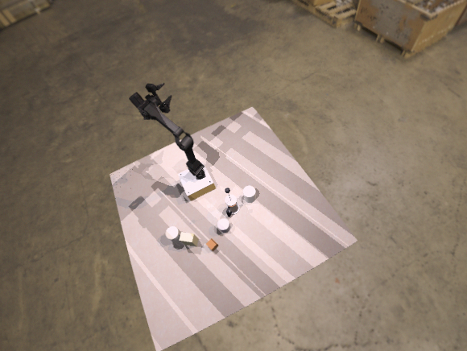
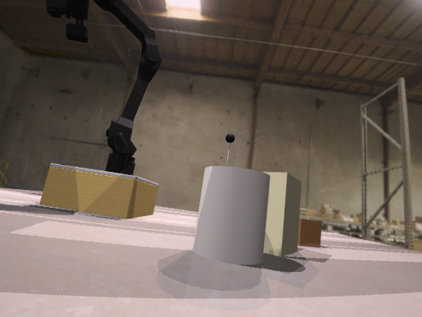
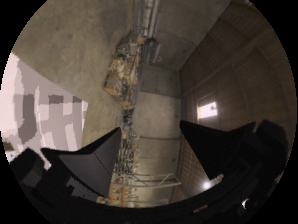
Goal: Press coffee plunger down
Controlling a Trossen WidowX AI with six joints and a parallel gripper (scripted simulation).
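My gripper tip is now 59 cm short of the coffee press, 46 cm above it and 13 cm to the right of it. Round my gripper tip: cream box: 70 cm ahead, 54 cm below, 18 cm to the right; then orange cube: 77 cm ahead, 57 cm below, 5 cm to the right.
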